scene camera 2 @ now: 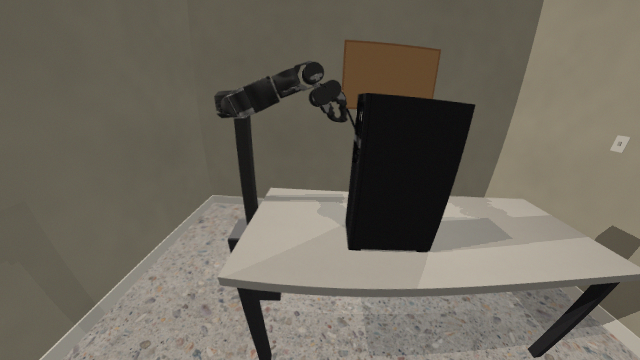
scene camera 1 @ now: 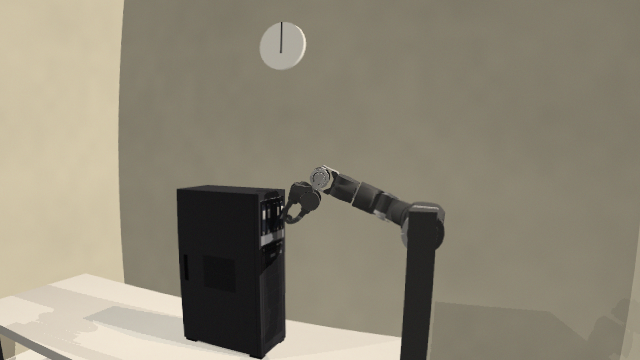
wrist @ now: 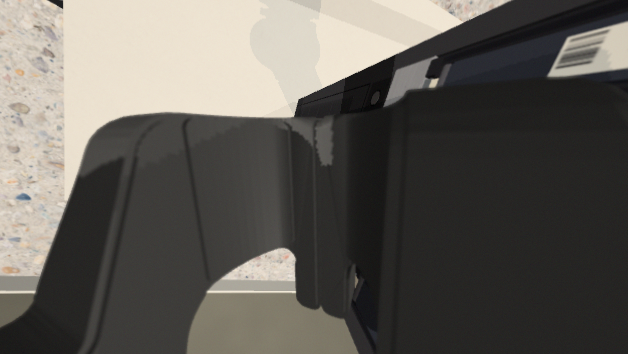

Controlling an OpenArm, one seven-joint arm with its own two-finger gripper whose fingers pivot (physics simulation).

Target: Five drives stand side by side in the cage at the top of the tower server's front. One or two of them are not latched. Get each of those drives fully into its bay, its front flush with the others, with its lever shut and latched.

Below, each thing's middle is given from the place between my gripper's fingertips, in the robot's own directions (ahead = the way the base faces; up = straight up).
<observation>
Now: hand 21 cm short of the black tower server (scene camera 1: pixel 233 289), 2 cm to the left of it and 18 cm above it.
</observation>
